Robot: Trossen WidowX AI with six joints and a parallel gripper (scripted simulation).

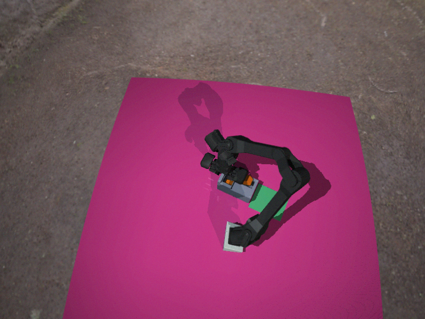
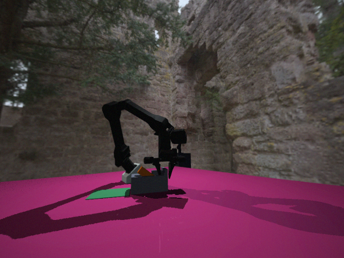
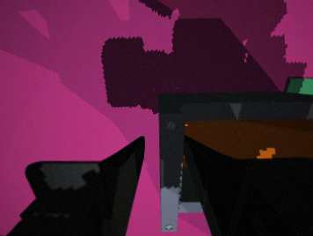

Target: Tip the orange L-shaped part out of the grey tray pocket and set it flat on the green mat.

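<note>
My gripper tip is now 2 cm past the orange L-shaped part, 5 cm to the left of it and 1 cm below it. The rest, counted from my gripper tip: green mat 8 cm behind, 21 cm to the right, 6 cm below.
</note>
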